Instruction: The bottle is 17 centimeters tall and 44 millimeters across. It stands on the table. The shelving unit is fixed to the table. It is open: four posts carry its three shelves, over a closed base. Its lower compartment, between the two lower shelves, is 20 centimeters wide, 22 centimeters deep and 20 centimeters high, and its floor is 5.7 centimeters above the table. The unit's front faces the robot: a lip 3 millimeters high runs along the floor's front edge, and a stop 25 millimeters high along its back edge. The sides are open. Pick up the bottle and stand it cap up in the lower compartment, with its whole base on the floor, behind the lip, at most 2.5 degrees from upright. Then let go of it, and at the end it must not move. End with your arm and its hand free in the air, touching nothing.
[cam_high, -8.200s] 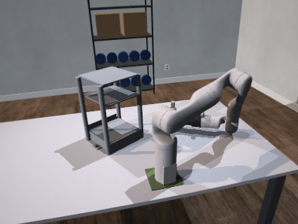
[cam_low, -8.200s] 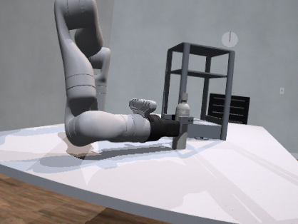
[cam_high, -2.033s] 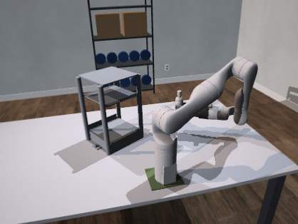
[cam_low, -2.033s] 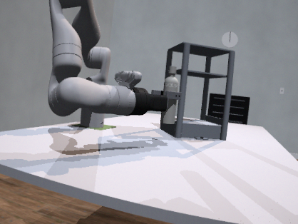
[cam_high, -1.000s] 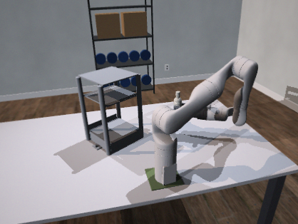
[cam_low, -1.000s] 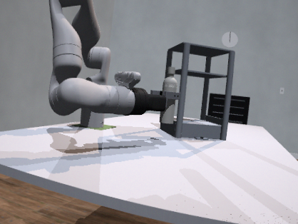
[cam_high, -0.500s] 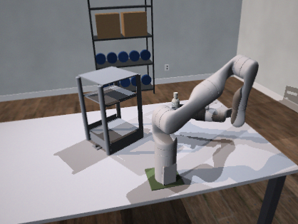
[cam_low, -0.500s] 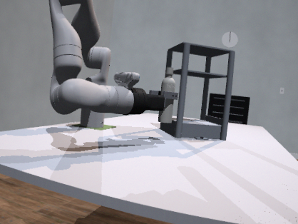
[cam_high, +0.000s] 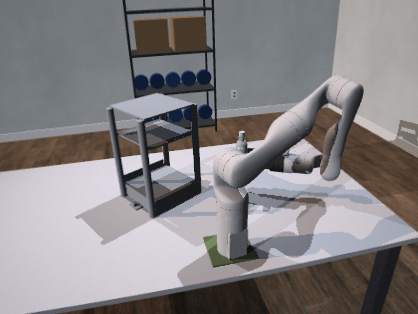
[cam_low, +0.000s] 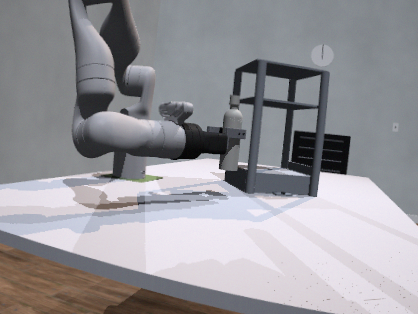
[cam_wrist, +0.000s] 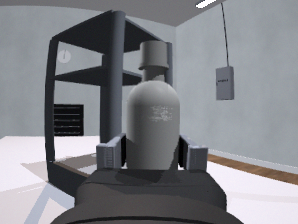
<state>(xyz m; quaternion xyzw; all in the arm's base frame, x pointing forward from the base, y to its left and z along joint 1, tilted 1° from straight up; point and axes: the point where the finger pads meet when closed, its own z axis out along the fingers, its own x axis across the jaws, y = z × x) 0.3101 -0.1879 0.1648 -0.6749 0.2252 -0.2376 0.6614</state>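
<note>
Right now my hand is 310 mm to the right of the shelving unit, 100 mm short of it and 30 mm below it. The rest, counted from my hand: grey bottle 30 mm above.
</note>
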